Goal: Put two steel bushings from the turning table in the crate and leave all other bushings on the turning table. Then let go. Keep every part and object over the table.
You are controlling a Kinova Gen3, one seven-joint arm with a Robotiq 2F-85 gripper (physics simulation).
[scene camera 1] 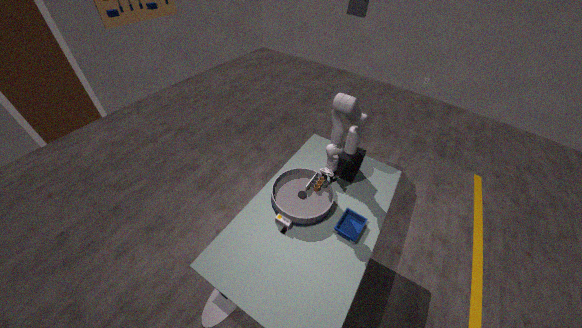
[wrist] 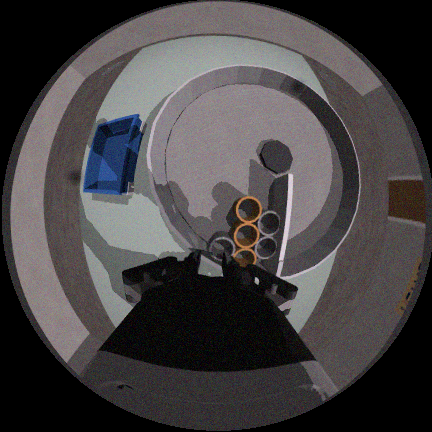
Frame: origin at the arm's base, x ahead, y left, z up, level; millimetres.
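Where they show: gripper, fingertip midpoint: point(scene camera 1: 327, 181) point(wrist: 211, 256); arm's base at its link origin: point(scene camera 1: 350, 150).
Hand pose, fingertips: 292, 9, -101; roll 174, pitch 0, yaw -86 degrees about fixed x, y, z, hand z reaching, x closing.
Observation:
Things, the pixels of their top centre, and the offset from my fingertips, as dx, dy, dz. "spot": a spot on its surface instead.
- grey turning table at its top centre: point(wrist: 277, 155) point(scene camera 1: 302, 194) +180, -85, -42
- blue crate at its top centre: point(wrist: 103, 153) point(scene camera 1: 351, 223) +148, +285, -52
- white divider at a spot on its surface: point(wrist: 286, 220) spot: +70, -97, +0
- dark hub at its top centre: point(wrist: 277, 155) +180, -85, -42
- small white box with a yellow mark, surface spot: point(scene camera 1: 283, 220) spot: +418, -52, -44
The grey turning table point(scene camera 1: 295, 207) point(wrist: 220, 125) has a raised rim. Three steel-grey bushings stand on it: one point(wrist: 221, 239) near the fingertips, partly hidden by them, and two, one point(wrist: 269, 212) farther in and one point(wrist: 266, 237) nearer, beside a white divider. Three orange bushings form a row between them: the far one point(wrist: 249, 198), the middle one point(wrist: 246, 224) and the near one point(wrist: 245, 249), partly hidden by the gripper. My gripper point(scene camera 1: 325, 178) point(wrist: 211, 256) is partly open and empty, at the turning table's near rim. The blue crate point(scene camera 1: 351, 225) point(wrist: 107, 155) shows no bushings inside.
The white divider point(wrist: 286, 220) runs from the dark hub point(wrist: 276, 157) to the rim, right of the bushings in the wrist view. A small white box with a yellow mark point(scene camera 1: 283, 220) sits at the turning table's outer side. The crate stands apart from the turning table, near the table's edge.

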